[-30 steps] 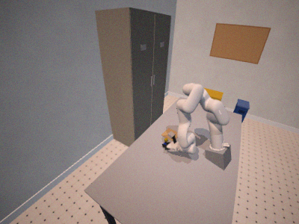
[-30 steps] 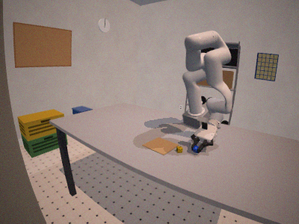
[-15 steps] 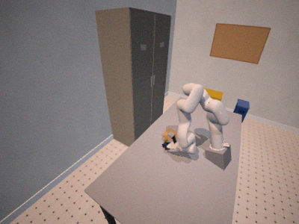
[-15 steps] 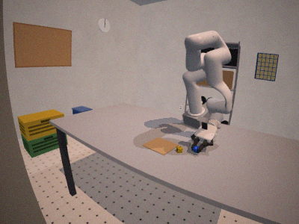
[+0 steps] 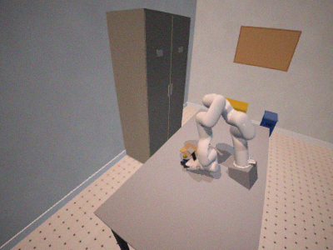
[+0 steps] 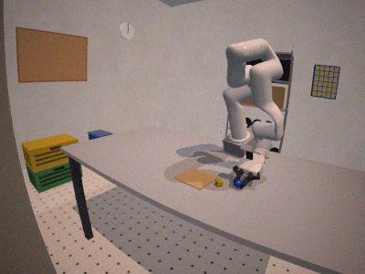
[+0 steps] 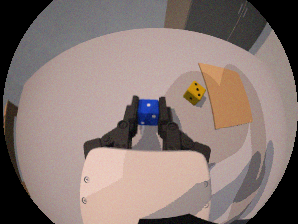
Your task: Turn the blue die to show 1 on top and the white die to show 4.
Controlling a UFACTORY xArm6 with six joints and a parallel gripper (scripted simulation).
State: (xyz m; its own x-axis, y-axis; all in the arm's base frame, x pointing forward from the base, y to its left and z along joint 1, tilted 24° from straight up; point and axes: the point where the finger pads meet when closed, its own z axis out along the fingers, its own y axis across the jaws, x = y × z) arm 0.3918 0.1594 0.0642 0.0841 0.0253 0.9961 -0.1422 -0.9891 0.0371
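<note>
My gripper is now 60 mm past the white die, 40 mm to the left of it and 20 mm above it. From my hand the other things lie so: blue die 10 mm ahead, 10 mm below; then yellow die 30 mm ahead, 80 mm to the right, 20 mm below; then tan mat 30 mm ahead, 180 mm to the right, 30 mm below.
</note>
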